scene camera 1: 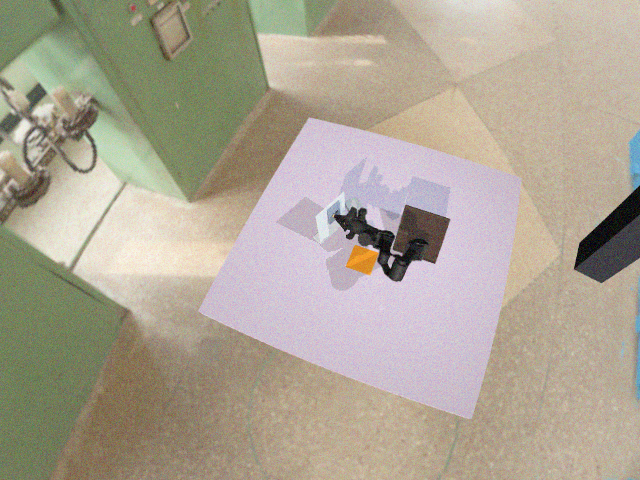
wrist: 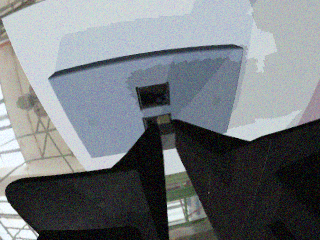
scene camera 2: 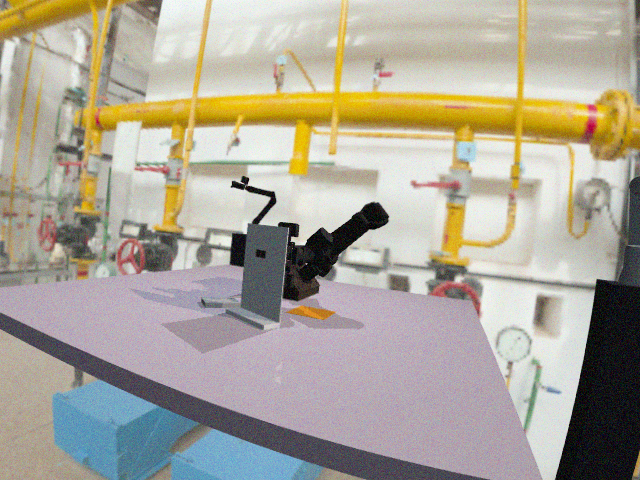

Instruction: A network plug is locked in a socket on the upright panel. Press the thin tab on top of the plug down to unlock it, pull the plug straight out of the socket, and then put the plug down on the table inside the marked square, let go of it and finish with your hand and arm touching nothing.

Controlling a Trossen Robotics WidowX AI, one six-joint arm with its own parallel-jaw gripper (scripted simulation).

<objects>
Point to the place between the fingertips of the gripper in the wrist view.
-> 164, 127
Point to a grey upright panel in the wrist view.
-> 103, 79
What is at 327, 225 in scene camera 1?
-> A grey upright panel.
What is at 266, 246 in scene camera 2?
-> A grey upright panel.
</objects>
